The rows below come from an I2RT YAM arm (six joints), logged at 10 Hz.
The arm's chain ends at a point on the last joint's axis. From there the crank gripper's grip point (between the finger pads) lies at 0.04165 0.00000 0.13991 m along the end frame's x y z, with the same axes.
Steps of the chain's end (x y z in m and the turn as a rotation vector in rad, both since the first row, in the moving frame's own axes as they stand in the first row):
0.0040, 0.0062, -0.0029, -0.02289, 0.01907, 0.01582
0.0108, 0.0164, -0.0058, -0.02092, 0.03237, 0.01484
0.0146, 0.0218, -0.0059, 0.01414, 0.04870, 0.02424
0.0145, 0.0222, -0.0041, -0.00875, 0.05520, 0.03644
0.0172, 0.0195, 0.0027, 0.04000, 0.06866, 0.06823
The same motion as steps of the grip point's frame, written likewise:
0.0066, 0.0101, -0.0038, -0.02289, 0.01907, 0.01582
0.0153, 0.0200, -0.0073, -0.02092, 0.03237, 0.01484
0.0214, 0.0209, -0.0081, 0.01414, 0.04870, 0.02424
0.0221, 0.0251, -0.0066, -0.00875, 0.05520, 0.03644
0.0268, 0.0171, -0.0005, 0.04000, 0.06866, 0.06823

